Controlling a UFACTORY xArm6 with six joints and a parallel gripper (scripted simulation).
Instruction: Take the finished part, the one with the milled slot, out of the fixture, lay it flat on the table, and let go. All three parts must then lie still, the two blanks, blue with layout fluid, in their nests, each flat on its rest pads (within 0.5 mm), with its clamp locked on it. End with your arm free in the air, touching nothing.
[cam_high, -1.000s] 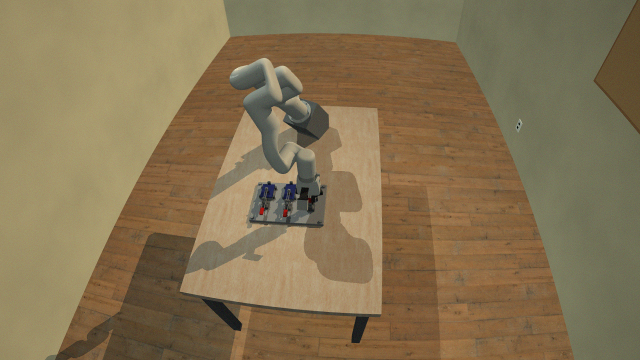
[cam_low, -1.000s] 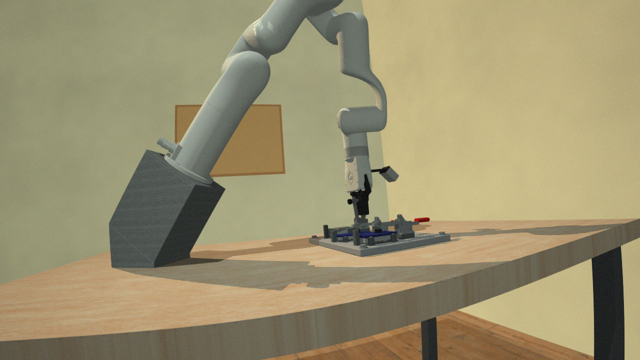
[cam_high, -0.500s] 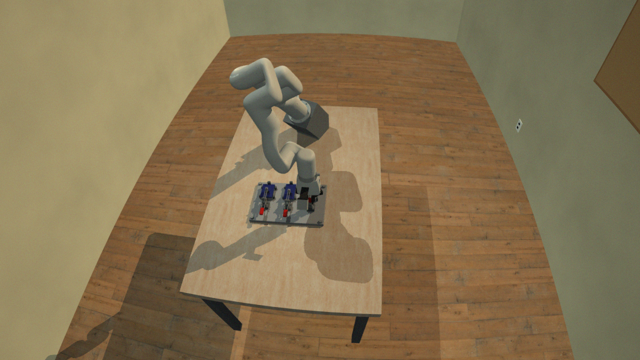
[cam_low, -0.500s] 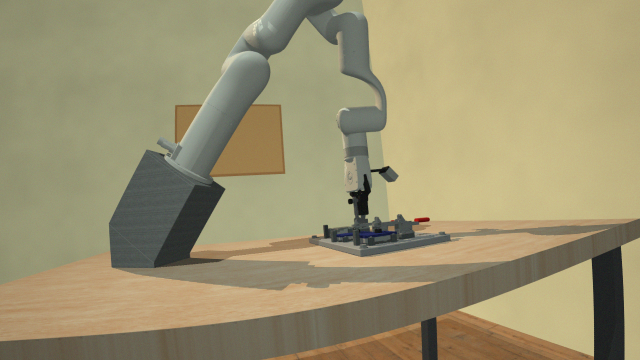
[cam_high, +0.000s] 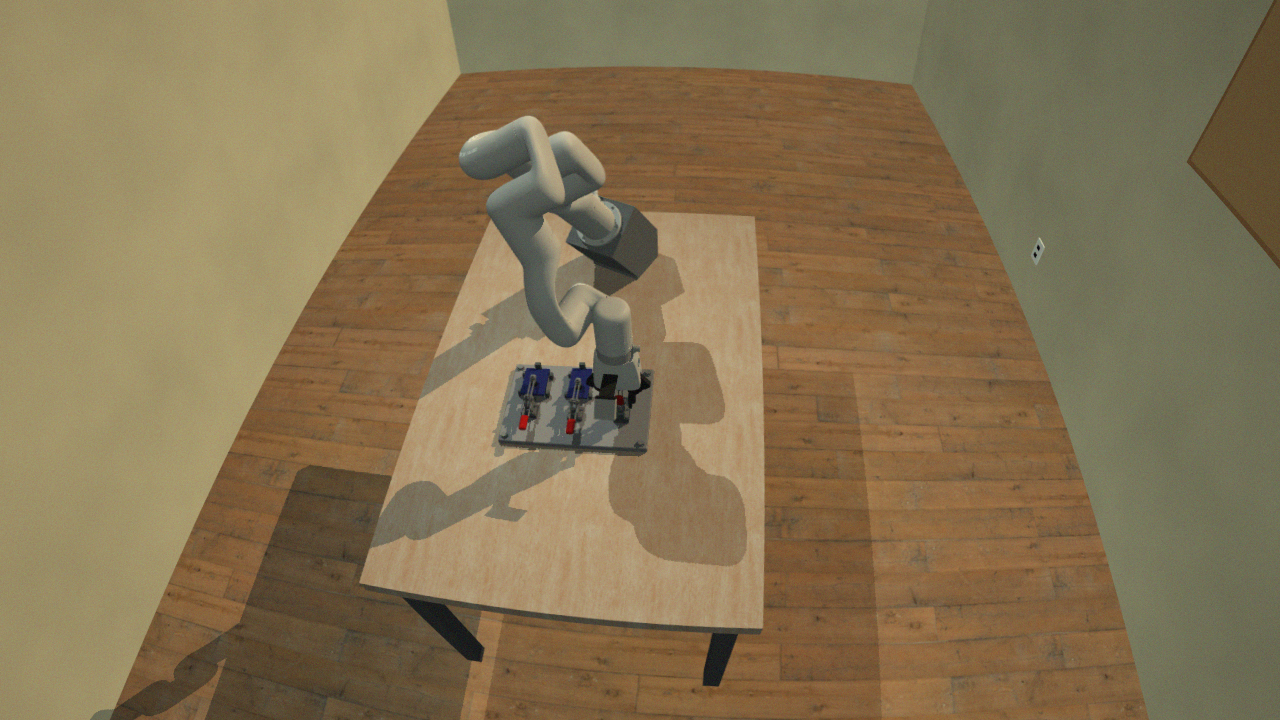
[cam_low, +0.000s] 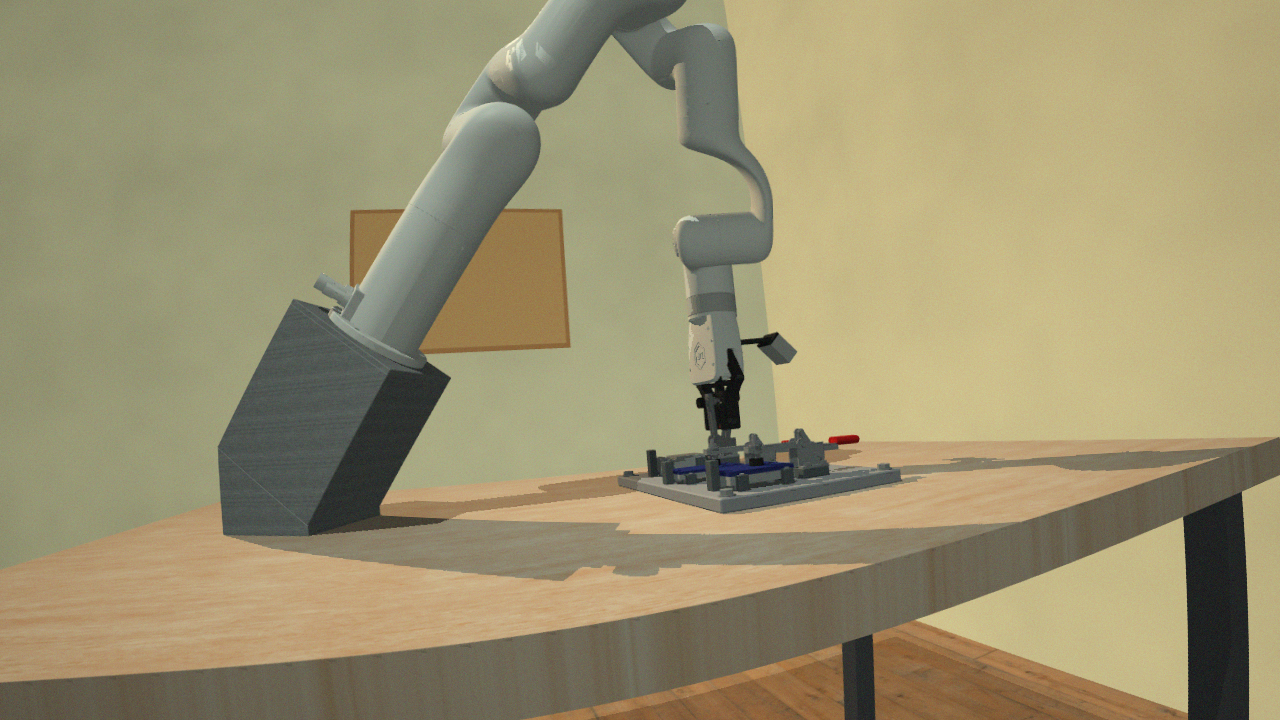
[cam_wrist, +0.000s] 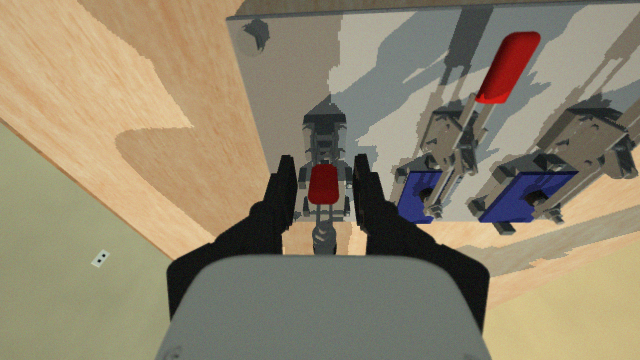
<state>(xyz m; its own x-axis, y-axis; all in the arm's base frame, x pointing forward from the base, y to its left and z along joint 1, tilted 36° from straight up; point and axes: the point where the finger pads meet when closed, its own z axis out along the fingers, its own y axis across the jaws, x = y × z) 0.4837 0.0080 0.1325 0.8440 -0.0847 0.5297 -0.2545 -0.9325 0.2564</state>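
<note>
The grey part is 8 cm behind my hand, 6 cm below it and 2 cm to the left of it. The rest, counted from my hand: fixture plate: 10 cm to the right, 8 cm below, 6 cm behind; then blank: 19 cm to the right, 14 cm behind, 6 cm below.
</note>
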